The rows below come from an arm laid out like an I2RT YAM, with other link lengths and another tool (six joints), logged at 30 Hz.
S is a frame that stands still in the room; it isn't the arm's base.
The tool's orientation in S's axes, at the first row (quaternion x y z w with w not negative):
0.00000 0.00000 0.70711 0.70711
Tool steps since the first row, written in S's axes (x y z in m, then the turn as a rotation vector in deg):
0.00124 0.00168 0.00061 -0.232 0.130 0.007
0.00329 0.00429 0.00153 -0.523 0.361 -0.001
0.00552 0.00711 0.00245 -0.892 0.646 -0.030
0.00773 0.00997 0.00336 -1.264 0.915 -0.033
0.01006 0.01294 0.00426 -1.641 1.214 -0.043
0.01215 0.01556 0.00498 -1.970 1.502 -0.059
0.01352 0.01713 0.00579 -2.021 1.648 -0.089
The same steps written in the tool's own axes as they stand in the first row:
0.00168 -0.00124 0.00061 0.130 0.232 0.007
0.00429 -0.00329 0.00153 0.361 0.523 -0.001
0.00711 -0.00552 0.00245 0.646 0.892 -0.030
0.00997 -0.00773 0.00336 0.915 1.264 -0.033
0.01294 -0.01006 0.00426 1.214 1.641 -0.043
0.01556 -0.01215 0.00498 1.502 1.970 -0.059
0.01713 -0.01352 0.00579 1.648 2.021 -0.089

